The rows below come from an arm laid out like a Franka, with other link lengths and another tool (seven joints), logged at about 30 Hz.
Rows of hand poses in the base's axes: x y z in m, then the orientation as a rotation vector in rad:
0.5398, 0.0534, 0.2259, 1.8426, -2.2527, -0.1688
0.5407, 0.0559, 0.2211, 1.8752, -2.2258, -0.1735
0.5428, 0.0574, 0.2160, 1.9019, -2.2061, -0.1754
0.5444, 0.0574, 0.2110, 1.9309, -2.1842, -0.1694
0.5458, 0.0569, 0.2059, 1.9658, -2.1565, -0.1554
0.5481, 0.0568, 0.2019, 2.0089, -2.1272, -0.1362
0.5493, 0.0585, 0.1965, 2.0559, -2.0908, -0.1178
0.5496, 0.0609, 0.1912, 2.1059, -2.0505, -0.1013
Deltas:
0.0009, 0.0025, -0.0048, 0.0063, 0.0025, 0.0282
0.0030, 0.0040, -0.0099, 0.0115, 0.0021, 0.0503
0.0046, 0.0040, -0.0149, 0.0127, -0.0015, 0.0751
0.0060, 0.0035, -0.0200, 0.0103, -0.0081, 0.1062
0.0083, 0.0034, -0.0240, 0.0087, -0.0207, 0.1421
0.0095, 0.0051, -0.0294, 0.0075, -0.0316, 0.1831
0.0098, 0.0075, -0.0347, 0.0080, -0.0420, 0.2270

